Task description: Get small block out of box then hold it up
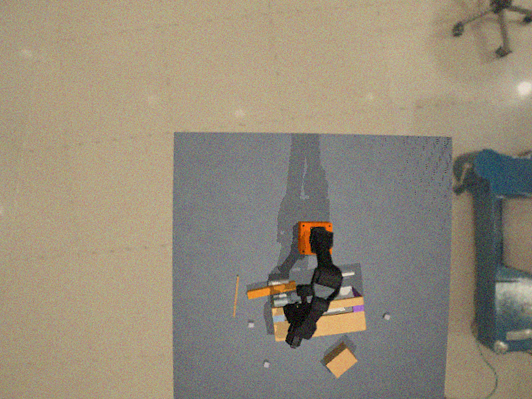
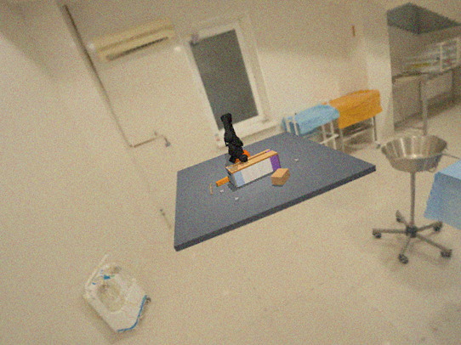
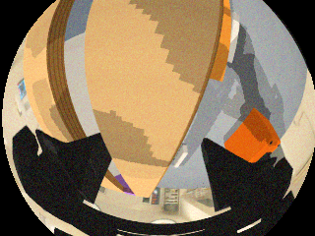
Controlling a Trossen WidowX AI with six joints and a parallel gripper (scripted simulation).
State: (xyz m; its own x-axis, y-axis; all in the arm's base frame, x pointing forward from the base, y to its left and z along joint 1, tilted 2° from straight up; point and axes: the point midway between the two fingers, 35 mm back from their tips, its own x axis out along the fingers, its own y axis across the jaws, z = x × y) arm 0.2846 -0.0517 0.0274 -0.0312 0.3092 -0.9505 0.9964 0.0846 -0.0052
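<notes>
Right now the box is 30 mm ahead of my gripper tip, 30 mm to the left of it and 30 mm below it. Also, from my gripper tip: thin stick (330 mm to the right, 90 mm below); then orange bar (30 mm behind, 160 mm to the right, 70 mm below).
</notes>
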